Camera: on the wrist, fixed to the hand. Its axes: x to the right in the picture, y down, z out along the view.
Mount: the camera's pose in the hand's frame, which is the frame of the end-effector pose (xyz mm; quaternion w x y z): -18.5 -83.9 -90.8 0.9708 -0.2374 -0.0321 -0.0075
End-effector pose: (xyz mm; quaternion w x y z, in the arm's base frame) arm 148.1 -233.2 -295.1 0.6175 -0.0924 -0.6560 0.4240
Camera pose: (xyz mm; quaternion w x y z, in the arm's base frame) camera 266.6 -257.3 -263.5 0.5597 -0.2178 -0.7581 0.2542
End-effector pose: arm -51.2 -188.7 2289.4 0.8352 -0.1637 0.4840 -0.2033
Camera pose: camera -154.2 -258.9 2299.2 0.7860 -0.3674 0.4901 -0.0835
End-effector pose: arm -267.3 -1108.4 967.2 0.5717 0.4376 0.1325 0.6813
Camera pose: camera -280.2 -1069.8 849.0 0.6683 0.3100 -0.0482 0.6745
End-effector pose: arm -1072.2 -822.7 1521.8 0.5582 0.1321 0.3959 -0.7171
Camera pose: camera -1164.7 -739.6 1509.6 0.5806 -0.0303 0.5377 -0.6106
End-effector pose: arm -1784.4 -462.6 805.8 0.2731 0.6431 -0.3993 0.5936
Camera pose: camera -1763.2 -339.5 811.2 0.4095 0.5816 -0.5325 0.4588
